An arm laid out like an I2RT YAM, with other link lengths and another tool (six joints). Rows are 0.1 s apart.
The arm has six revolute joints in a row. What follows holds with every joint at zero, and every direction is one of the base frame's. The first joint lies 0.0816 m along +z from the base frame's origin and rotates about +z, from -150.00 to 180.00 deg. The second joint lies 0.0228 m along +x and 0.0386 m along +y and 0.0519 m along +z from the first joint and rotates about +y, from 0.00 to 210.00 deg. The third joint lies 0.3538 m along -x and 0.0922 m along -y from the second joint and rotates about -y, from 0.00 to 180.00 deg. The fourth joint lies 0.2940 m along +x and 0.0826 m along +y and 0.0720 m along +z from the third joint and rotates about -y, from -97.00 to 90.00 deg. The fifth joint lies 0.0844 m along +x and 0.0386 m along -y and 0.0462 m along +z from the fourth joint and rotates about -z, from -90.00 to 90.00 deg. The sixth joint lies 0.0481 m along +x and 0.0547 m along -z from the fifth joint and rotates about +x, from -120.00 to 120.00 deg. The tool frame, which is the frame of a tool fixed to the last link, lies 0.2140 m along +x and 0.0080 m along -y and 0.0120 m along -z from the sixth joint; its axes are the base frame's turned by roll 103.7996, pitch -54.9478 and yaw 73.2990 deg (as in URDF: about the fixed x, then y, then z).
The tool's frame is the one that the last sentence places.
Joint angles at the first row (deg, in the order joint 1, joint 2, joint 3, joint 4, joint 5, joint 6):
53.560, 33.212, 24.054, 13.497, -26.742, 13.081
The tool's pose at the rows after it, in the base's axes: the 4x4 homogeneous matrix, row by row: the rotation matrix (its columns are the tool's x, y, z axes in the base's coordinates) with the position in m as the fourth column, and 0 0 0 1 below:
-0.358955 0.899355 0.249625 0.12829; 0.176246 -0.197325 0.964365 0.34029; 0.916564 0.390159 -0.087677 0.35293; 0 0 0 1
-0.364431 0.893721 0.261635 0.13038; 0.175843 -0.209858 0.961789 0.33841; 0.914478 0.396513 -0.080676 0.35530; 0 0 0 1
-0.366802 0.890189 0.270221 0.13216; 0.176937 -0.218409 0.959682 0.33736; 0.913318 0.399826 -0.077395 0.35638; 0 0 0 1
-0.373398 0.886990 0.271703 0.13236; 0.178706 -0.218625 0.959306 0.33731; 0.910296 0.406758 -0.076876 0.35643; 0 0 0 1
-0.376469 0.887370 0.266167 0.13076; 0.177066 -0.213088 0.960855 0.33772; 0.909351 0.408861 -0.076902 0.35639; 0 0 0 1
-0.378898 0.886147 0.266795 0.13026; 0.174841 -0.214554 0.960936 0.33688; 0.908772 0.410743 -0.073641 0.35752; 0 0 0 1
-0.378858 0.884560 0.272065 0.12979; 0.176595 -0.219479 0.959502 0.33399; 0.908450 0.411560 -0.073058 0.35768; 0 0 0 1
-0.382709 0.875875 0.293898 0.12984; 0.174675 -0.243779 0.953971 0.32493; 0.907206 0.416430 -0.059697 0.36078; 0 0 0 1
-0.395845 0.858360 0.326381 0.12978; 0.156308 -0.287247 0.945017 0.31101; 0.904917 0.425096 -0.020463 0.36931; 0 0 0 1
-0.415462 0.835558 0.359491 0.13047; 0.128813 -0.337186 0.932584 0.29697; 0.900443 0.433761 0.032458 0.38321; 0 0 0 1
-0.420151 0.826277 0.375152 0.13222; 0.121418 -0.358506 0.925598 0.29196; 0.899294 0.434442 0.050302 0.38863; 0 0 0 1
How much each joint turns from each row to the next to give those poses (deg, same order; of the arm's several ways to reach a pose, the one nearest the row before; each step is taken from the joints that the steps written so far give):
0.001, -0.611, 0.000, -0.830, 1.159, -0.415
0.000, -0.395, 0.000, -0.002, 0.656, -0.284
0.000, -0.175, -0.001, 0.001, 0.480, -0.175
-0.003, 0.000, 0.001, 0.000, 0.019, -0.437
0.045, -0.001, -0.001, 0.000, -0.304, -0.109
0.002, -0.262, 0.000, -0.066, 0.024, -0.044
-0.020, -0.830, 0.001, -0.809, 0.286, -0.066
-0.021, -2.513, -0.219, -1.529, 1.246, -0.131
-0.004, -3.847, -0.722, -0.830, 1.920, 0.000
-0.003, -3.475, -0.458, 0.043, 2.052, -0.021
0.003, -0.983, 0.000, 0.022, 1.008, -0.001

